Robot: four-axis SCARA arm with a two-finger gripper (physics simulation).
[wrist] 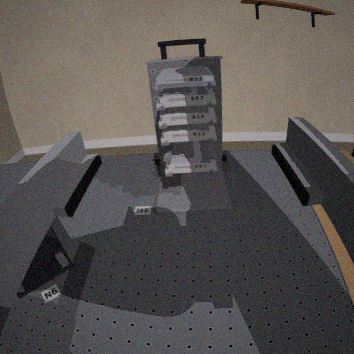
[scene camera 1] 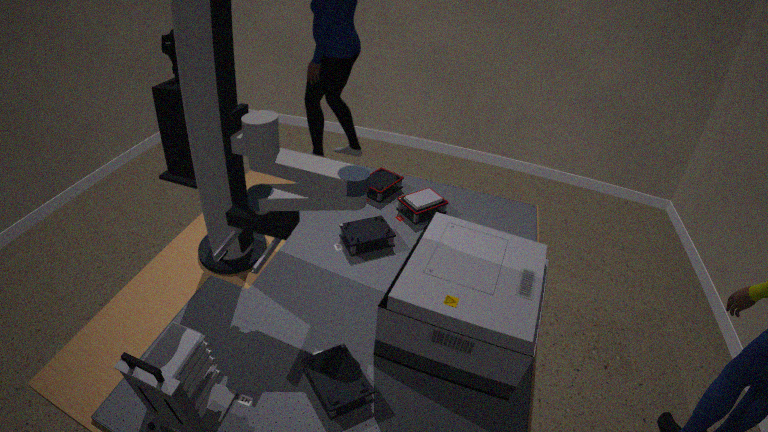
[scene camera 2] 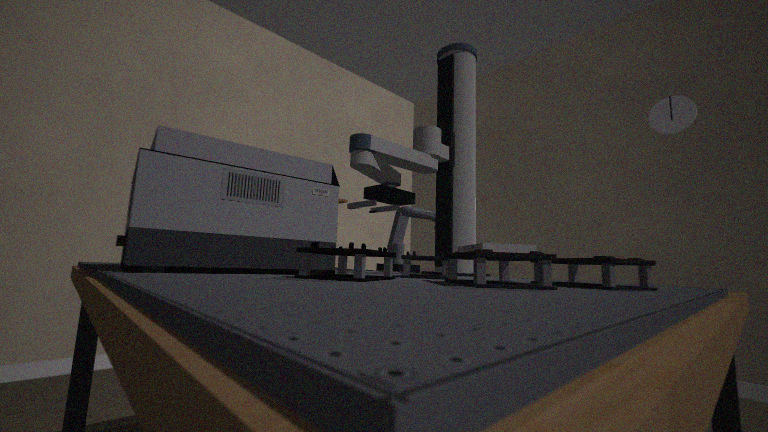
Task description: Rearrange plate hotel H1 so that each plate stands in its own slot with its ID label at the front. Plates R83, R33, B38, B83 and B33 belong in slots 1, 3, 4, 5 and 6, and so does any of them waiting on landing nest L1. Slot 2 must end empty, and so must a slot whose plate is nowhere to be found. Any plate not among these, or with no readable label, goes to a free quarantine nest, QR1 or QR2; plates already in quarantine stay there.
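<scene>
Hotel H1 [wrist: 151, 100] [scene camera 1: 171, 370] stands ahead in the wrist view. Its small front labels appear to read, from the top, B33 [wrist: 185, 80], B83 [wrist: 172, 101], B38 [wrist: 173, 120] and R33 [wrist: 175, 136], then a gap at slot 2, and R83 [wrist: 180, 169] at the bottom. My gripper [wrist: 183, 137] [scene camera 1: 236, 263] [scene camera 2: 359, 208] is open and empty, facing the hotel from some way off and above the table. A white plate [scene camera 1: 423, 198] [scene camera 2: 499, 247] lies on a red-rimmed nest. The other red-rimmed nest [scene camera 1: 384, 181] is empty. Which is QR1 or QR2 cannot be read.
A dark nest [scene camera 1: 367, 234] stands mid-table, and another [scene camera 1: 338, 376] [wrist: 47, 260] near the hotel, beside a tag [wrist: 50, 293] that seems to read N6. Neither bears a visible plate. A large grey instrument [scene camera 1: 467, 274] [scene camera 2: 230, 198] fills one side. People stand off the table.
</scene>
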